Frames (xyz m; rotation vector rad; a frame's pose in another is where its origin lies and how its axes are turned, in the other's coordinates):
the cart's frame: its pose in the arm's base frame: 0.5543 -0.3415 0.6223 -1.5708 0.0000 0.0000
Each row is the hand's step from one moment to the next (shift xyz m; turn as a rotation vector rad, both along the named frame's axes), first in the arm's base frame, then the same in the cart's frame.
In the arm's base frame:
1: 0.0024 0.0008 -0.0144 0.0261 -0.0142 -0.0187
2: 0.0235 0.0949 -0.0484 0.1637 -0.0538 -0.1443
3: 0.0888 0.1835 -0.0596 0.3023 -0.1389 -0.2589
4: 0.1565 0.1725 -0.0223 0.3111 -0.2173 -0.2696
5: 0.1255 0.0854 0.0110 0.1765 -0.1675 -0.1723
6: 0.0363 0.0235 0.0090 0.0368 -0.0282 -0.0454
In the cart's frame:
1: 0.0024 0.0144 0.0008 0.0261 0.0187 -0.0142
2: 0.0235 0.0484 0.0949 0.1637 0.1443 -0.0538
3: 0.0888 0.0596 0.1835 0.3023 0.2589 -0.1389
4: 0.1565 0.0223 0.1725 0.3111 0.2696 -0.2173
5: 0.1255 -0.0110 0.0854 0.1765 0.1723 -0.1675
6: 0.0363 -0.0090 0.0235 0.0368 0.0454 -0.0282

